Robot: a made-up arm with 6 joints.
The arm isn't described. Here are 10 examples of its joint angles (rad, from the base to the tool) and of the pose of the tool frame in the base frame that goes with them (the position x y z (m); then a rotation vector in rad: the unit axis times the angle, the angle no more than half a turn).
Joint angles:
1: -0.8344 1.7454 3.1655 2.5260 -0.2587 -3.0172
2: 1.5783 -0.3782 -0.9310 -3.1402 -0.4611 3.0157
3: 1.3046 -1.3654 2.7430 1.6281 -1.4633 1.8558
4: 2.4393 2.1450 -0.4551 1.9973 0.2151 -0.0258
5: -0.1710 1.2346 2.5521 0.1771 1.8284 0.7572
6: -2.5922 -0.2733 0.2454 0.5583 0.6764 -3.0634
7: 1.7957 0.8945 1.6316 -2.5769 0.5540 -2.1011
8: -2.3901 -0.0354 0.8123 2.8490 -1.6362 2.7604
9: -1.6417 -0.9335 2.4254 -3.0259 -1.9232 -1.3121
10: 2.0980 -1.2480 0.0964 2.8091 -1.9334 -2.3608
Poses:
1: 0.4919 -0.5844 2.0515 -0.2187 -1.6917 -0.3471
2: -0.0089 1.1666 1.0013 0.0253 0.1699 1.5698
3: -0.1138 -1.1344 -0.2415 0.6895 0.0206 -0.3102
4: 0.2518 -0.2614 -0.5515 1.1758 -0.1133 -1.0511
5: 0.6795 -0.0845 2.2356 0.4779 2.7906 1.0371
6: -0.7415 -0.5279 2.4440 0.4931 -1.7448 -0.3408
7: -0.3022 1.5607 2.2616 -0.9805 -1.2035 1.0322
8: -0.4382 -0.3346 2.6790 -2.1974 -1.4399 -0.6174
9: 0.1288 1.5229 0.5510 -0.5902 1.4961 -0.3176
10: 0.4258 -0.6161 2.2013 2.2113 -0.7605 -0.5416
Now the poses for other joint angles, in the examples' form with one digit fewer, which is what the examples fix.
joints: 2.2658 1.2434 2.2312 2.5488 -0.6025 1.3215
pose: -0.773 1.021 2.321 -1.585 -1.190 -1.019
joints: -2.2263 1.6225 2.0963 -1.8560 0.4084 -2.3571
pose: -1.259 -1.519 1.547 -0.904 2.355 -1.825
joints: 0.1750 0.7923 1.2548 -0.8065 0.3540 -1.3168
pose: 1.724 0.256 2.156 2.138 -0.511 0.698
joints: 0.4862 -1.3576 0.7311 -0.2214 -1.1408 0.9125
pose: -1.192 -0.587 2.004 -0.586 -1.156 0.200
